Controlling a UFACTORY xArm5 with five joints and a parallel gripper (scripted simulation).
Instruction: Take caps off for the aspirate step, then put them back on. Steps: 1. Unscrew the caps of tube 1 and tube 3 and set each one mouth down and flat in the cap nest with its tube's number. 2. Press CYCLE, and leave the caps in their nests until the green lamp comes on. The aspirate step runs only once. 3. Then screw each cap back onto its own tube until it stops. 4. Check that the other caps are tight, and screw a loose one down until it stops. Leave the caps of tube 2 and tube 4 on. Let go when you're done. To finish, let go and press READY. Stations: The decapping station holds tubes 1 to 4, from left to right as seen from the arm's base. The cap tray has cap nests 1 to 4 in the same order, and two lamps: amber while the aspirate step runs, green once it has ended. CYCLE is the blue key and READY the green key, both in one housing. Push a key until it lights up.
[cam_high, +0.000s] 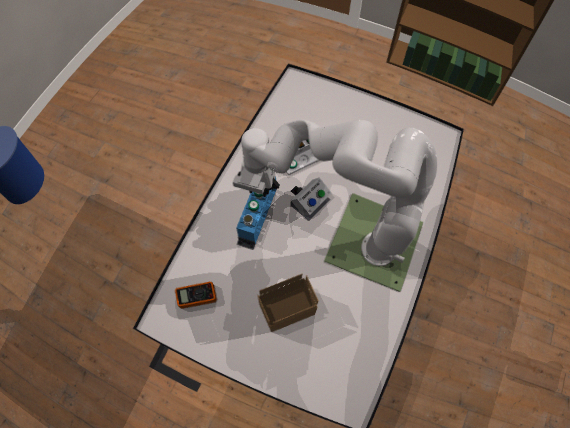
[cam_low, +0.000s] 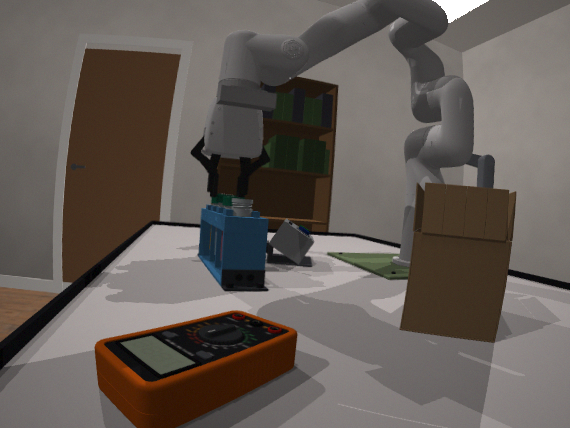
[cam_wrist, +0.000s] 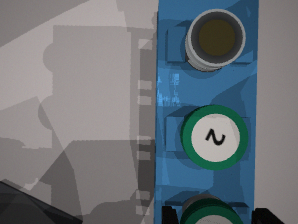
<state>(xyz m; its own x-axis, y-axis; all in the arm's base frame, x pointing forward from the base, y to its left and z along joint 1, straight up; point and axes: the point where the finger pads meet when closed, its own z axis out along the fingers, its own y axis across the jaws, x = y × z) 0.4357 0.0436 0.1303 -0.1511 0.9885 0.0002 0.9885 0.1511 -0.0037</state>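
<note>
My gripper is now 16 cm past the blue key, 7 cm to the left of it and 7 cm above it. The rest, counted from my hand: cardboard box 28 cm to the left, 25 cm behind, 7 cm below; grey key housing 15 cm behind, 9 cm to the right, 8 cm below; green key 18 cm behind, 11 cm to the right, 7 cm below.
</note>
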